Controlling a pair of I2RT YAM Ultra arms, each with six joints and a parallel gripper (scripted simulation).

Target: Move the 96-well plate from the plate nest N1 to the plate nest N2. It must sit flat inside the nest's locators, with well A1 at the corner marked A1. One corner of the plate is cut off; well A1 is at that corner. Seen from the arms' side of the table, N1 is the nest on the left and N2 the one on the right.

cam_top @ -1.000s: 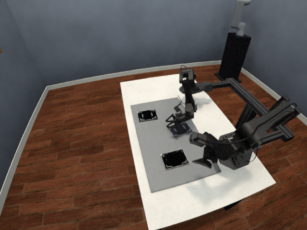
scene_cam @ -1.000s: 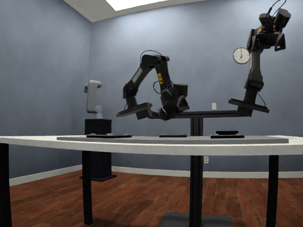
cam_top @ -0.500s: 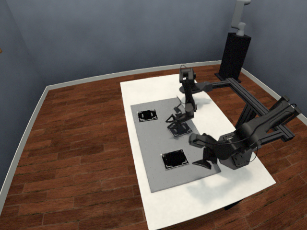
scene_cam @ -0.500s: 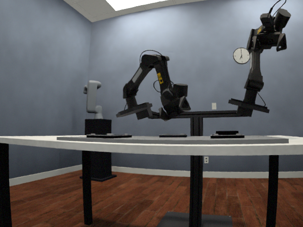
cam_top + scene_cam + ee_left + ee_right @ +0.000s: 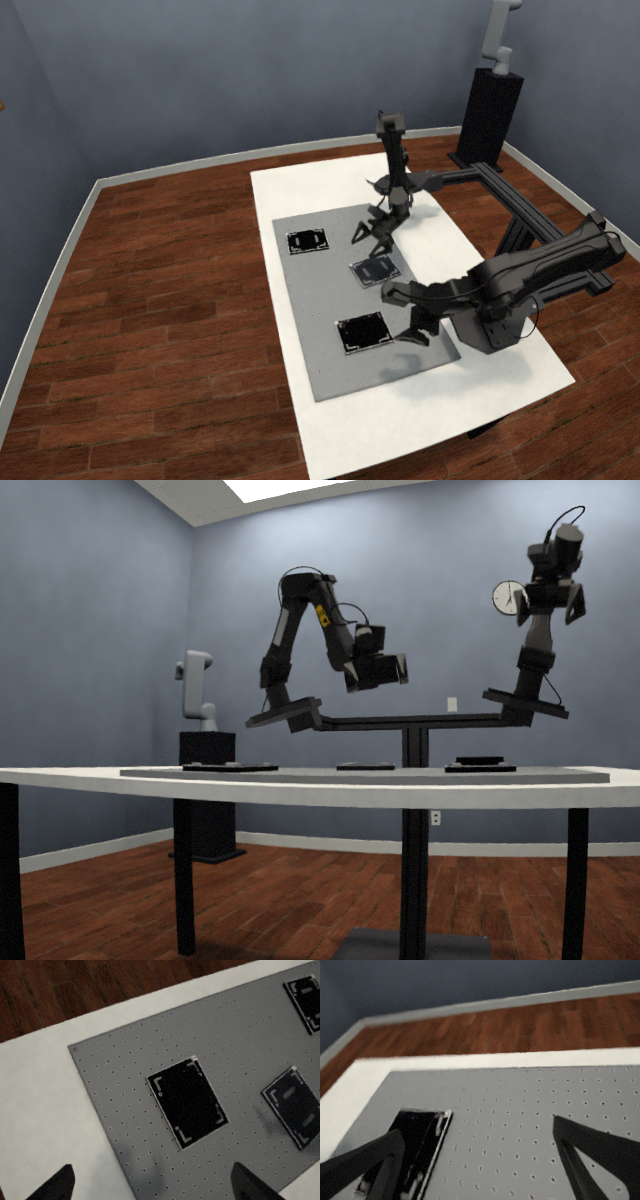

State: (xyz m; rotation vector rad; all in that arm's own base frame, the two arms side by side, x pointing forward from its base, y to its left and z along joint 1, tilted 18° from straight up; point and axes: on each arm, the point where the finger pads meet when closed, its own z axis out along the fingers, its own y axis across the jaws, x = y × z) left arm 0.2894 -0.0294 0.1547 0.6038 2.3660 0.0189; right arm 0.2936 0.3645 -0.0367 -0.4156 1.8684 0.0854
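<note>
The black 96-well plate is 26 cm below my left hand, 13 cm to the right of it and 2 cm ahead of it. Also, from my left hand: dark grey nest 38 cm to the right, 28 cm below, 10 cm behind.
</note>
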